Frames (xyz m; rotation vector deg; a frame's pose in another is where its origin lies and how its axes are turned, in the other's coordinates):
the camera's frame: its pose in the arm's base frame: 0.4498 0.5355 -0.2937 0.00 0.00 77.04
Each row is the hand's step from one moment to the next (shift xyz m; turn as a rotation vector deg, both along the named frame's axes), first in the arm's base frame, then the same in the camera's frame.
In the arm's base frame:
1: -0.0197 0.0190 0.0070 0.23 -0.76 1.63
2: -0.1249 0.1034 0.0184 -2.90 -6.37 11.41
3: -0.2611 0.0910 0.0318 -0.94 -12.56 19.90
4: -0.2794 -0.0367 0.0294 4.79 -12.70 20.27
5: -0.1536 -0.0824 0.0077 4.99 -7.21 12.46
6: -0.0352 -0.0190 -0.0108 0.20 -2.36 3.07
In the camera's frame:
1: 0.0141 0.0235 0.0070 -0.69 -0.39 1.63
2: 0.0728 0.1449 0.0184 -6.86 1.40 11.41
3: 0.0301 0.2749 0.0318 -12.45 -1.90 19.90
4: -0.0984 0.2641 0.0294 -11.30 -7.52 20.27
5: -0.1147 0.1312 0.0077 -5.91 -6.48 12.46
6: -0.0264 0.0300 -0.0108 -2.26 -0.72 3.07

